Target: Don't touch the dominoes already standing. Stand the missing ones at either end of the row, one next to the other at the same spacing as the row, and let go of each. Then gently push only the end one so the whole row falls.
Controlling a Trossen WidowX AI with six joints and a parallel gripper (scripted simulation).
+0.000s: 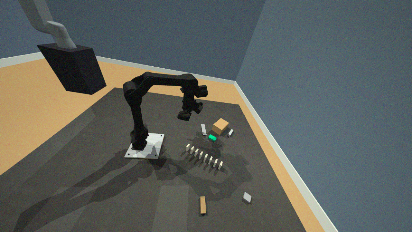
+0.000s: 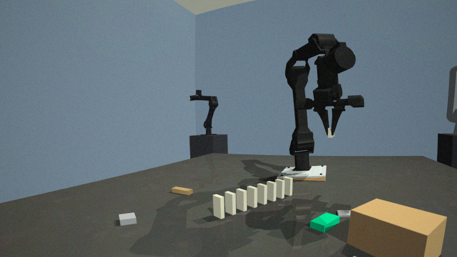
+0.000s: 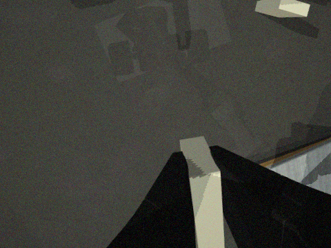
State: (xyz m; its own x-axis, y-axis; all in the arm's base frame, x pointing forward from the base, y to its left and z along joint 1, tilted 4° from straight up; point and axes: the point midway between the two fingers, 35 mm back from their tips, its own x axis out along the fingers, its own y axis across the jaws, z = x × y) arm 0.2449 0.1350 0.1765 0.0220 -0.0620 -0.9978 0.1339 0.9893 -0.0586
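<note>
Now: the flat grey strip 160 mm below my gripper tip, 140 mm ahead of it and 90 mm to the left of it. Also, from my gripper tip: green block: 210 mm ahead, 150 mm below, 10 mm to the left; tan box: 270 mm ahead, 130 mm to the left, 130 mm below; tan bar: 390 mm to the right, 160 mm below, 140 mm ahead.
</note>
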